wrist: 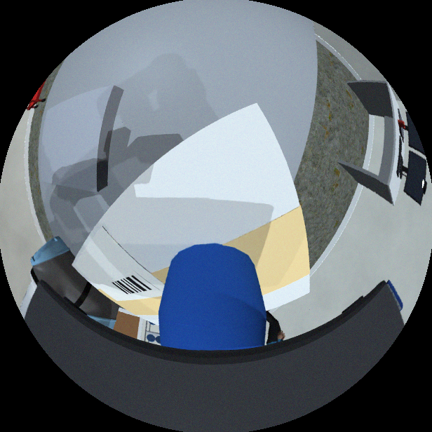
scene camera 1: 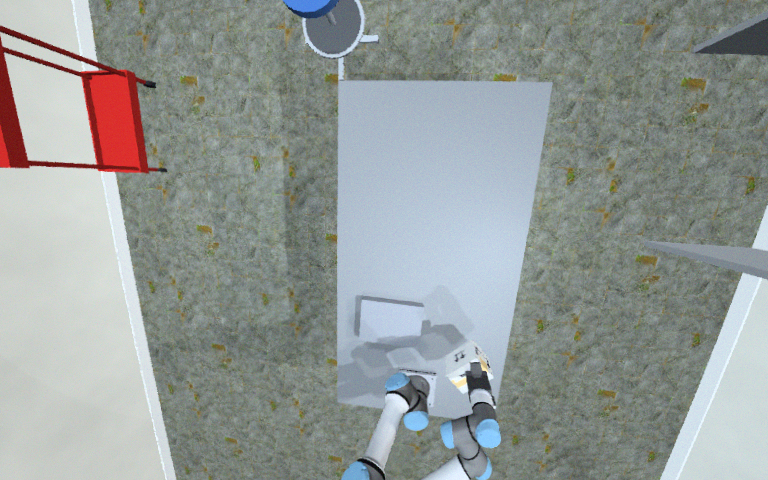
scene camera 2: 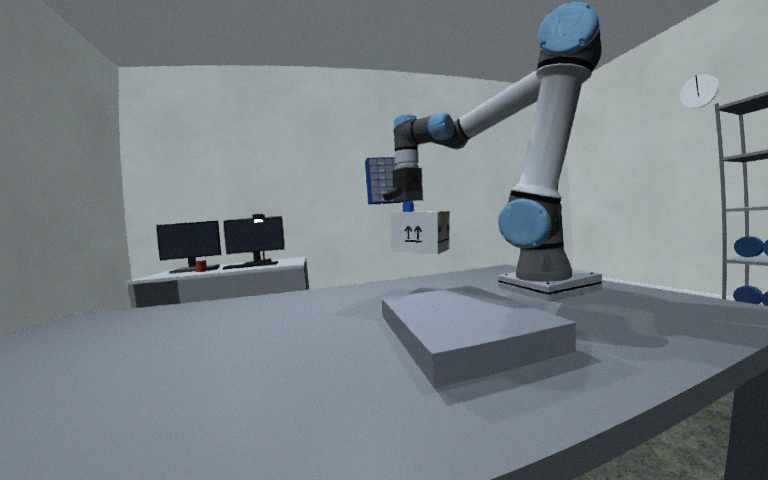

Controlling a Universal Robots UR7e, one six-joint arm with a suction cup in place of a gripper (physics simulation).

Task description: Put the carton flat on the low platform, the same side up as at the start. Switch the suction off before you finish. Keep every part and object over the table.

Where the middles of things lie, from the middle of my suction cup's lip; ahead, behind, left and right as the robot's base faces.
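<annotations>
With the white carton (scene camera 2: 427,232), I find my suction cup 2 cm to the right of it, 3 cm past it and 8 cm above it. There is also the low grey platform (scene camera 1: 388,321), and it lies 37 cm to the left of my suction cup, 13 cm ahead of it and 25 cm below it.
</annotations>
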